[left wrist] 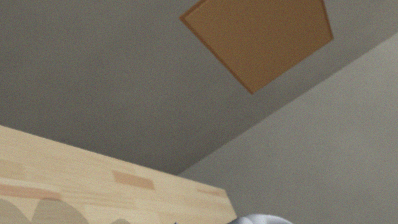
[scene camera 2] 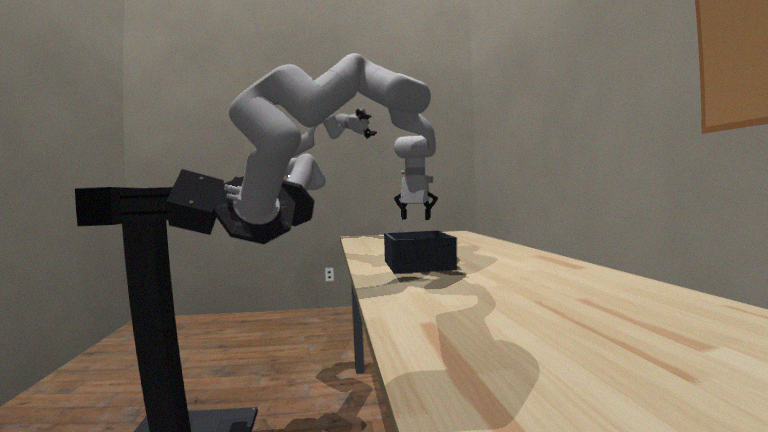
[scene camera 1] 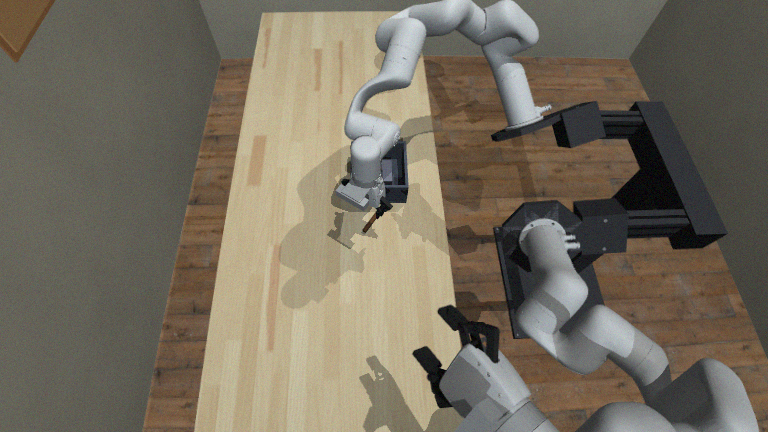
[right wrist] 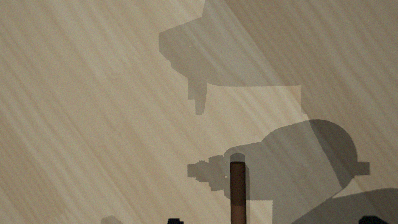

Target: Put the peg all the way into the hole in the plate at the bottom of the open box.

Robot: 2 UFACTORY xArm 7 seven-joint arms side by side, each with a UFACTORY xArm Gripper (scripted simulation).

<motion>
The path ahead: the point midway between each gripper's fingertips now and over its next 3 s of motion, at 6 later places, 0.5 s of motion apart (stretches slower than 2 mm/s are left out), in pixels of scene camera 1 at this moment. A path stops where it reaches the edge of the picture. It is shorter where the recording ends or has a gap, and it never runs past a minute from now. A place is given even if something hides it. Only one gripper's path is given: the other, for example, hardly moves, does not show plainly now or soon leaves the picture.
My left gripper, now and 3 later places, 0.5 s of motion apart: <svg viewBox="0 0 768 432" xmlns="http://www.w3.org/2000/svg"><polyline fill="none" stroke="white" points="431,329 419,357 415,385 421,410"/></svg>
</motion>
